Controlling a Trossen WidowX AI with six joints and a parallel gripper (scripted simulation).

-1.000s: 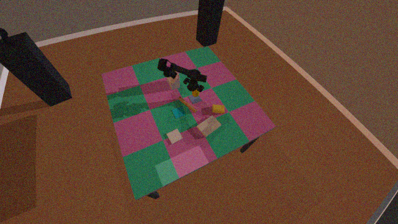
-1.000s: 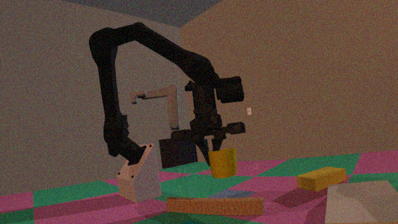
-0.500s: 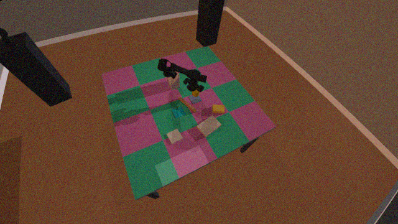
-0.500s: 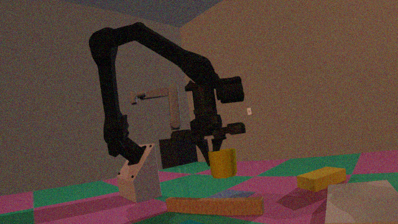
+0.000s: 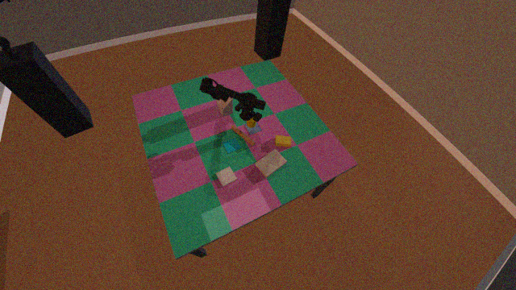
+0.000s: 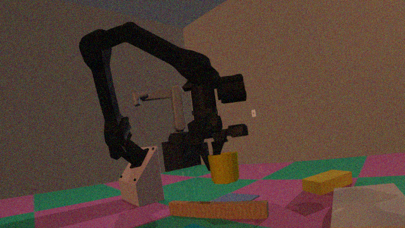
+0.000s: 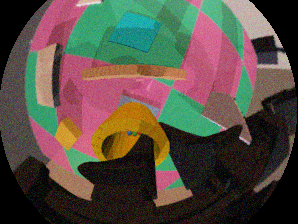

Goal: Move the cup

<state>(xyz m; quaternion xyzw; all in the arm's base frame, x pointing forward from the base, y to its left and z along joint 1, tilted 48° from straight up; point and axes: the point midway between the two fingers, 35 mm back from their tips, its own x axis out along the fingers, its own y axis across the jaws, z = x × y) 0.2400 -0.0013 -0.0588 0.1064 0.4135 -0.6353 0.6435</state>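
The teal pad is 18 cm to the right of my gripper tip, 10 cm below it and 8 cm ahead of it. Round my gripper tip: long orange bar 8 cm below, 7 cm to the right, 5 cm ahead; then grey-blue pad 10 cm below, 4 cm to the left, 2 cm ahead; then yellow cup 2 cm ahead, 1 cm to the left.
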